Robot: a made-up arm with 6 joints.
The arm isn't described. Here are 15 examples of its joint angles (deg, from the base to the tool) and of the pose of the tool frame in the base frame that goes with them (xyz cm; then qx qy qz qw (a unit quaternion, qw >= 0)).
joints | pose
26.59 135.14 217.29 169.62 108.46 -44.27 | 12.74 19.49 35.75 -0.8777 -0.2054 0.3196 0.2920
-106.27 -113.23 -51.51 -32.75 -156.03 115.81 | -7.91 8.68 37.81 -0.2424 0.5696 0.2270 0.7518
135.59 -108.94 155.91 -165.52 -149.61 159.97 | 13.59 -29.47 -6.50 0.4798 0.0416 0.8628 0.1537
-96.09 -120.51 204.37 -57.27 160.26 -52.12 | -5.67 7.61 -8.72 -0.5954 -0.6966 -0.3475 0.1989
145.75 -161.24 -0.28 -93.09 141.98 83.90 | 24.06 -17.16 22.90 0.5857 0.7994 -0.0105 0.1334
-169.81 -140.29 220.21 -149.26 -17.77 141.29 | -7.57 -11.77 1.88 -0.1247 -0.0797 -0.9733 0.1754
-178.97 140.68 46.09 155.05 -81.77 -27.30 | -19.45 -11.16 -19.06 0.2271 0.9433 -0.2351 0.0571
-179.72 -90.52 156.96 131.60 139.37 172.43 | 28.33 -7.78 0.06 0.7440 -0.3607 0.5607 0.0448
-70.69 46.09 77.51 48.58 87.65 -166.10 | 4.75 -37.42 67.77 0.3947 -0.1606 0.4146 0.8041
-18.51 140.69 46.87 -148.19 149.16 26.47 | 11.48 6.84 -18.27 0.5272 -0.1506 0.8362 0.0134
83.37 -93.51 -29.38 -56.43 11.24 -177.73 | 5.86 -6.66 45.85 -0.3941 -0.6185 -0.1331 0.6667
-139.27 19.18 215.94 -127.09 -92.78 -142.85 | 19.32 7.15 54.53 0.3636 0.1061 -0.5588 0.7378
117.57 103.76 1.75 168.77 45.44 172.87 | -20.76 14.49 -4.49 -0.7594 0.5810 0.1787 0.2319
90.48 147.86 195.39 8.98 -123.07 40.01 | 11.52 30.59 26.40 -0.6204 0.2271 0.6197 0.4236
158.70 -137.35 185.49 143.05 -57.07 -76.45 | -10.39 -6.17 -1.59 -0.1905 -0.5751 0.6842 0.4059
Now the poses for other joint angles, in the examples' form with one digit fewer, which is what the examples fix.
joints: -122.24 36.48 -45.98 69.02 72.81 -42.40
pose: -19.7 -23.3 24.6 0.321 -0.033 -0.472 0.821
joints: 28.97 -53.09 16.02 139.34 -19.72 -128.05
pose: -21.0 -1.3 71.3 0.154 -0.635 0.033 0.756
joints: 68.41 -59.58 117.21 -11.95 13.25 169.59
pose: -7.2 -49.8 45.4 0.181 -0.110 -0.804 0.555
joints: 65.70 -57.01 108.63 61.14 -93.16 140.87
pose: -15.5 -48.2 38.9 -0.567 -0.128 -0.222 0.782
